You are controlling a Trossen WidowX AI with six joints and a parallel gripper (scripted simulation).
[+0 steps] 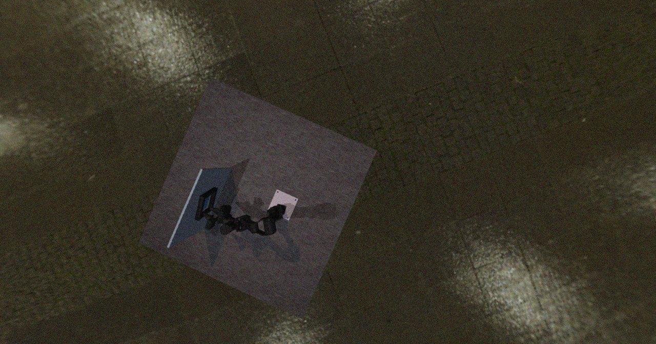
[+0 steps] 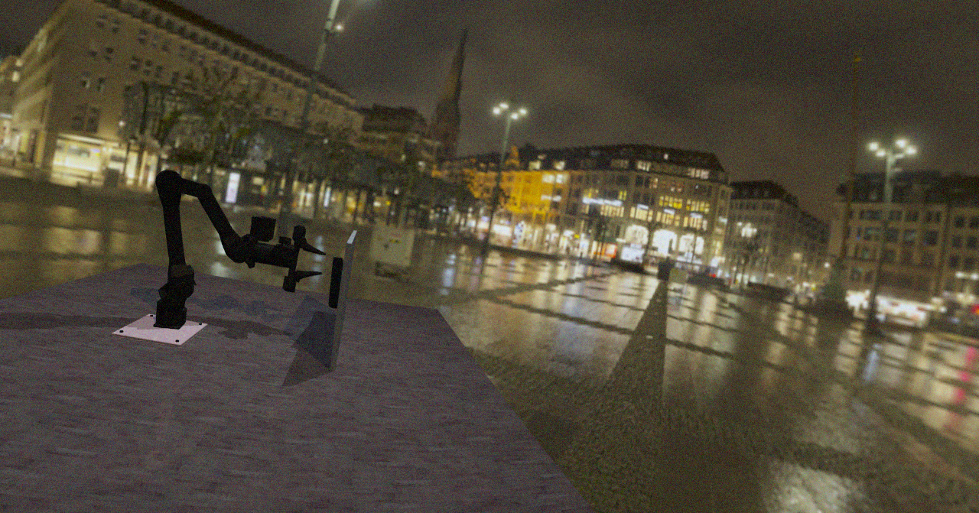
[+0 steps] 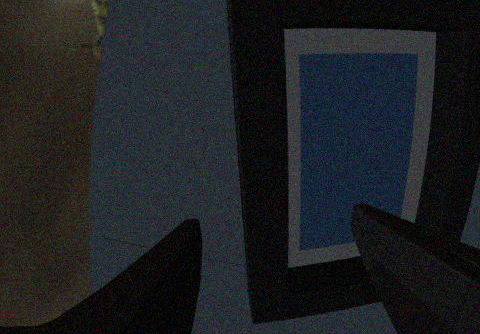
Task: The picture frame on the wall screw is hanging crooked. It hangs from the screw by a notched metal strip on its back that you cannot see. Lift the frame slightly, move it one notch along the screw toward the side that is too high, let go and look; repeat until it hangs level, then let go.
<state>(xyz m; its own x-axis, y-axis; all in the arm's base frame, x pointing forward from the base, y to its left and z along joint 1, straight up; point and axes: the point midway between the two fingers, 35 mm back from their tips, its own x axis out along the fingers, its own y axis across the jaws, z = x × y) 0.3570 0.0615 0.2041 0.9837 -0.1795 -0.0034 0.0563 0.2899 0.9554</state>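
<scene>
Right now the picture frame is 50 mm below my gripper tip, 50 mm ahead of it and 20 mm to the right of it. Also, from my gripper tip: wall panel (60 mm below, 60 mm ahead, 20 mm to the right).
</scene>
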